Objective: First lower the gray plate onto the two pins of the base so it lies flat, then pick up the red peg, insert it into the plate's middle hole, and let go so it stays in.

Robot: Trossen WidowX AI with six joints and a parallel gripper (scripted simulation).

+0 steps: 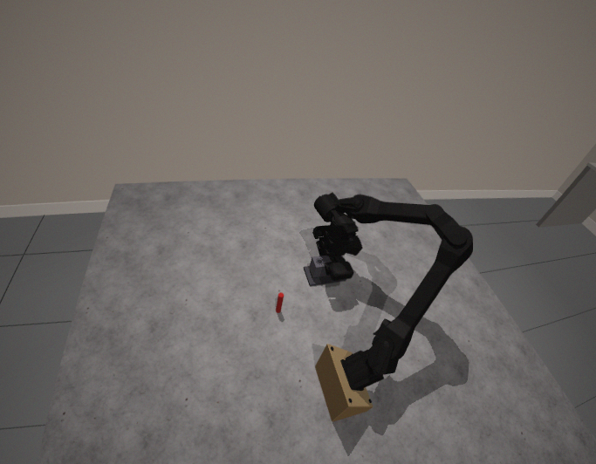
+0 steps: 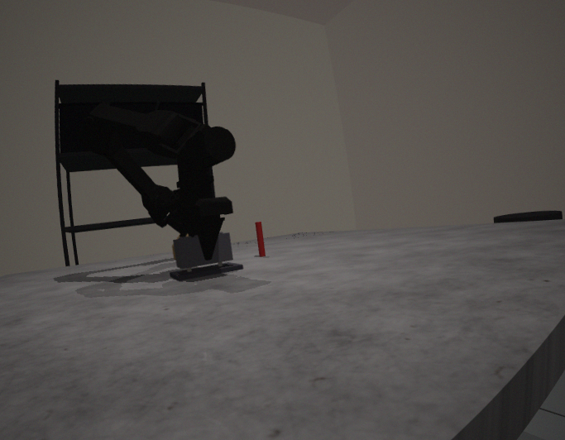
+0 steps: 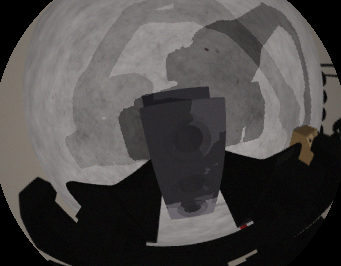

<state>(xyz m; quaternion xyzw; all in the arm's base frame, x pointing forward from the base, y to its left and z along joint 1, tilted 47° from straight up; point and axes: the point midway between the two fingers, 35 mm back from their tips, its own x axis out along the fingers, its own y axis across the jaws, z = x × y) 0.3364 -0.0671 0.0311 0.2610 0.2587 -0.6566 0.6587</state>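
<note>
The gray plate is 30 mm above my gripper tip. The rest, counted from my gripper tip: dark base 20 mm below; then red peg 170 mm to the left, 100 mm behind, 10 mm above.
</note>
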